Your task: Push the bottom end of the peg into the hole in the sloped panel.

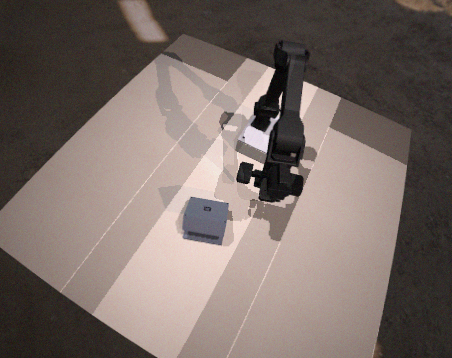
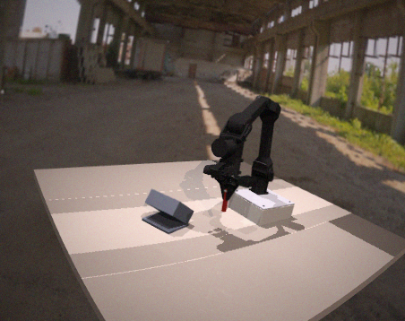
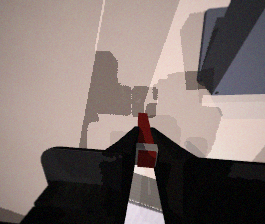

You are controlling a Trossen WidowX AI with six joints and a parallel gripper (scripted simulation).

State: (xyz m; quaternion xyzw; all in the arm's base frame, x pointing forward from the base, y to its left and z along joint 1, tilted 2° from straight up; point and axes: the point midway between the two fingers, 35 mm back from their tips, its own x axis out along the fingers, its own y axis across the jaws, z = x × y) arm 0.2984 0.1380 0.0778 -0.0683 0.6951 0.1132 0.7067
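The sloped grey panel is 14 cm ahead of my gripper tip, 13 cm to the right of it and 7 cm below it. Also, from my gripper tip: red peg 2 cm above.
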